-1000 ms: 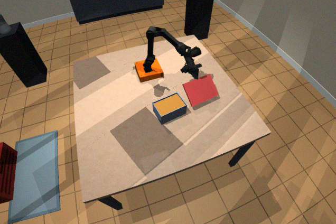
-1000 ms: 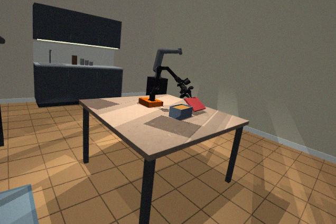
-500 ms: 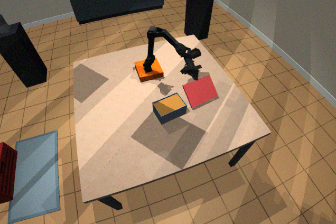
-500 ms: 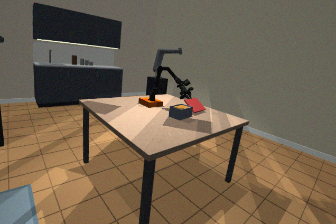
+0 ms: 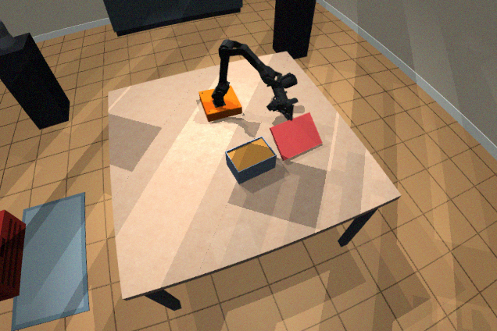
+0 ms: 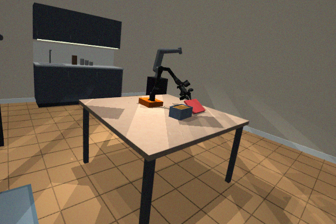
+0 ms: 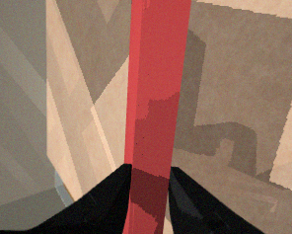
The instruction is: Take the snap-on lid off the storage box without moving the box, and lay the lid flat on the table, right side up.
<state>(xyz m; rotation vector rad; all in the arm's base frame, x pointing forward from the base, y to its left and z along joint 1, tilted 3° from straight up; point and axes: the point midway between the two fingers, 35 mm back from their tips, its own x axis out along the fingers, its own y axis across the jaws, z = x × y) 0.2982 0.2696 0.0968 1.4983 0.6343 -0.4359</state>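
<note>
The red lid lies 7 cm ahead of my gripper tip, 1 cm to the left of it and 4 cm below it. Also, from my gripper tip: blue-grey storage box: 10 cm ahead, 26 cm to the right, 6 cm below.
</note>
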